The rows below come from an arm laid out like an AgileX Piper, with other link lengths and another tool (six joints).
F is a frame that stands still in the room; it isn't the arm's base.
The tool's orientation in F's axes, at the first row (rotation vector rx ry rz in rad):
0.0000 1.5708 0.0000
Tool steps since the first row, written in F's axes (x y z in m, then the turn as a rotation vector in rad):
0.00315 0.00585 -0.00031 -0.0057 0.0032 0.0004
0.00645 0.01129 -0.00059 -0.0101 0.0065 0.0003
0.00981 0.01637 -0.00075 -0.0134 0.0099 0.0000
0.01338 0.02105 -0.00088 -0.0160 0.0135 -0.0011
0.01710 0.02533 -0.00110 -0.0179 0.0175 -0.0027
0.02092 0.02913 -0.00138 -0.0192 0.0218 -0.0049
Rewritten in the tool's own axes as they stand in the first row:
0.00031 0.00585 0.00315 -0.0004 0.0032 -0.0057
0.00059 0.01129 0.00645 -0.0003 0.0065 -0.0101
0.00075 0.01637 0.00981 0.0000 0.0099 -0.0134
0.00088 0.02105 0.01338 0.0011 0.0135 -0.0160
0.00110 0.02533 0.01710 0.0027 0.0175 -0.0179
0.00138 0.02913 0.02092 0.0049 0.0218 -0.0192

